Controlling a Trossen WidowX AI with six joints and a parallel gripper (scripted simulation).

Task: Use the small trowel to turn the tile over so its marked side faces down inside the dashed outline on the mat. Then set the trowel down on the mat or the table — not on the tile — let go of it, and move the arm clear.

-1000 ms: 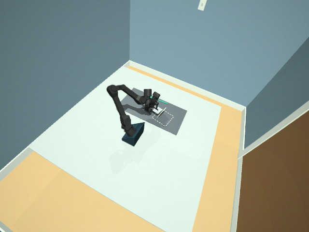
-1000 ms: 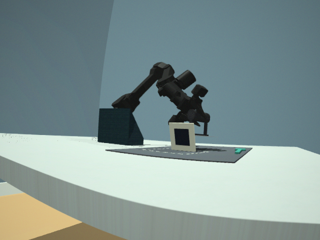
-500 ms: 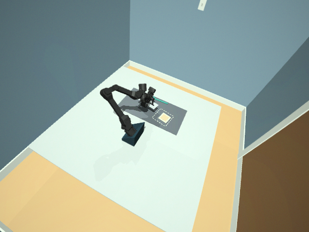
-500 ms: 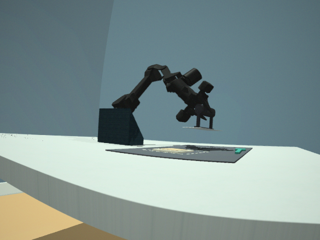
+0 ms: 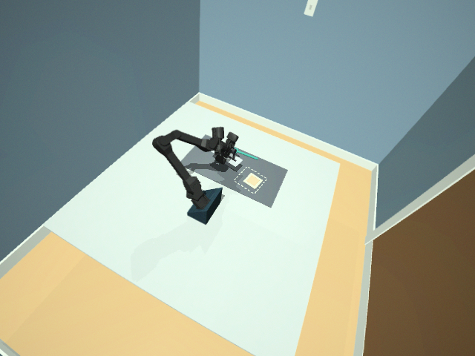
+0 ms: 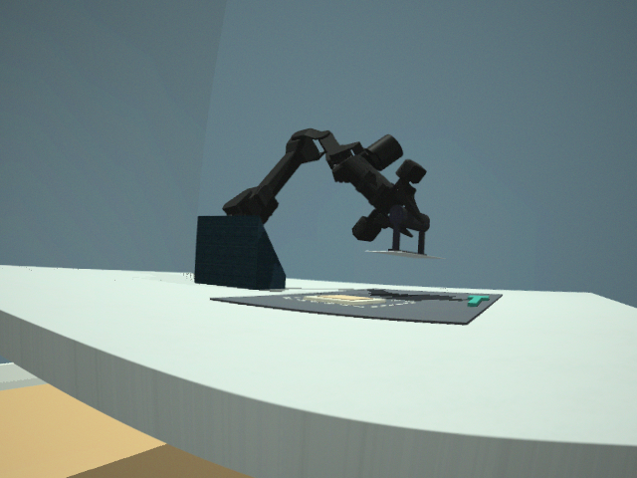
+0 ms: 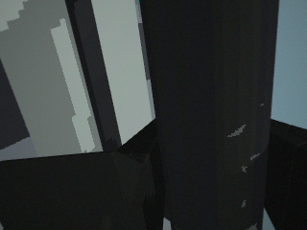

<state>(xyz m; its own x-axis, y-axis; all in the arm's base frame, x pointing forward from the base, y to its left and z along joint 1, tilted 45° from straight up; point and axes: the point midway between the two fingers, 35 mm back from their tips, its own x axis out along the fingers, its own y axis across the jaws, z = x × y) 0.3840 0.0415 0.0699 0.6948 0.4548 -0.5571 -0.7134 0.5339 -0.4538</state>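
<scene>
Right now my gripper tip is 15 cm above the dark grey mat, 4 cm to the left of it and 1 cm past it. Round my gripper tip: teal trowel: 13 cm ahead, 12 cm below, 1 cm to the right; cream tile: 20 cm to the right, 12 cm below, 4 cm behind.
</scene>
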